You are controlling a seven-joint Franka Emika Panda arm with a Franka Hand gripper.
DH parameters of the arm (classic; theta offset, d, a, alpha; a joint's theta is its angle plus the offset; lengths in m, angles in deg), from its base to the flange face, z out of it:
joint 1: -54.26 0.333 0 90
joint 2: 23.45 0 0 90
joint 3: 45.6 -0.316 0.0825 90
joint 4: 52.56 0 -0.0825 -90
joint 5: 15.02 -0.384 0 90
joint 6: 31.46 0 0.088 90
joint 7: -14.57 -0.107 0 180
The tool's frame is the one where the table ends.
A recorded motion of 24 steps. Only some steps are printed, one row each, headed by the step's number.
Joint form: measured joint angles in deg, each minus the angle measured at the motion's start. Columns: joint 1, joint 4, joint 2, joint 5, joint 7, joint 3, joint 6.
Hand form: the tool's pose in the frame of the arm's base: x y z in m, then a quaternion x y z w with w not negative. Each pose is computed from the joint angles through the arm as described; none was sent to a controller.
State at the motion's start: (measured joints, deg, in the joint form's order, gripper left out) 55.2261 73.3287 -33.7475 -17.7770 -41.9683 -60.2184 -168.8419
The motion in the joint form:
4: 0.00 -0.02 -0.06 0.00 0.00 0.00 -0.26
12: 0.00 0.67 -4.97 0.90 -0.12 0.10 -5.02
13: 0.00 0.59 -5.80 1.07 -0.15 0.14 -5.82
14: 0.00 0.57 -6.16 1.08 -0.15 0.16 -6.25
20: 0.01 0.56 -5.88 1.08 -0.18 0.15 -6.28
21: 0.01 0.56 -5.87 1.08 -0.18 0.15 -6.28
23: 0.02 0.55 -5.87 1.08 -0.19 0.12 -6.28
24: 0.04 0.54 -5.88 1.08 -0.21 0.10 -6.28
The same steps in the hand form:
4: 0.5338 0.1482 0.3072 -0.92886 0.36806 0.01099 0.04040
12: 0.5346 0.1478 0.2638 -0.92900 0.36746 0.01816 0.03995
13: 0.5356 0.1477 0.2578 -0.92895 0.36751 0.01797 0.04080
14: 0.5361 0.1477 0.2552 -0.92877 0.36788 0.01760 0.04177
20: 0.5365 0.1479 0.2579 -0.92876 0.36787 0.01509 0.04293
21: 0.5365 0.1479 0.2580 -0.92877 0.36786 0.01501 0.04296
23: 0.5365 0.1483 0.2581 -0.92885 0.36763 0.01499 0.04307
24: 0.5364 0.1487 0.2581 -0.92891 0.36748 0.01504 0.04313

